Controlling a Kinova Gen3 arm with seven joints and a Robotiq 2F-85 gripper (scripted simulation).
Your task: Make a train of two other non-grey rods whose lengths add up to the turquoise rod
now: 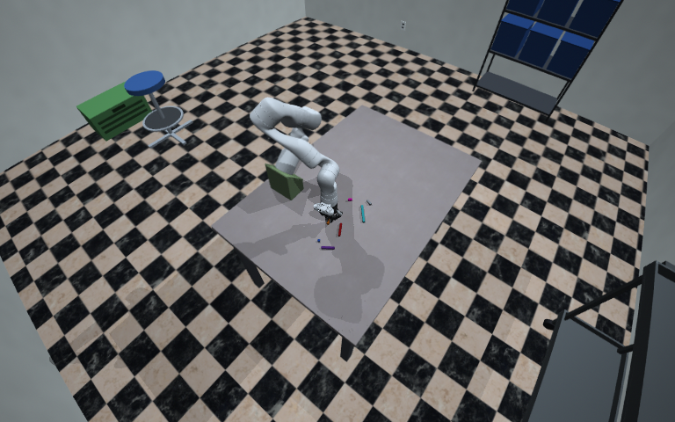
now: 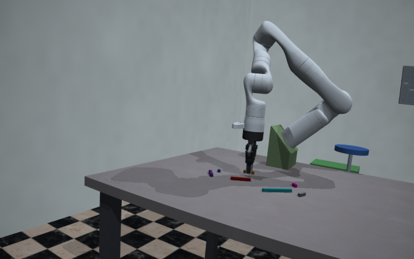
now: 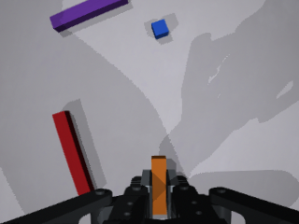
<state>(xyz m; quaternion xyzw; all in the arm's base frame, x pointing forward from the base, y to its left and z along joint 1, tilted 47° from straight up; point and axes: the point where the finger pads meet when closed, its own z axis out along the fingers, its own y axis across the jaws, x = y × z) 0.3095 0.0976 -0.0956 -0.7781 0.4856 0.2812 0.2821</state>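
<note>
Now: the orange rod 10 mm below my hand. The rest, counted from my hand: purple rod (100 mm to the right, 100 mm ahead, 30 mm below); then small blue rod (110 mm to the right, 40 mm ahead, 30 mm below); then red rod (70 mm ahead, 30 mm below, 10 mm to the left).
</note>
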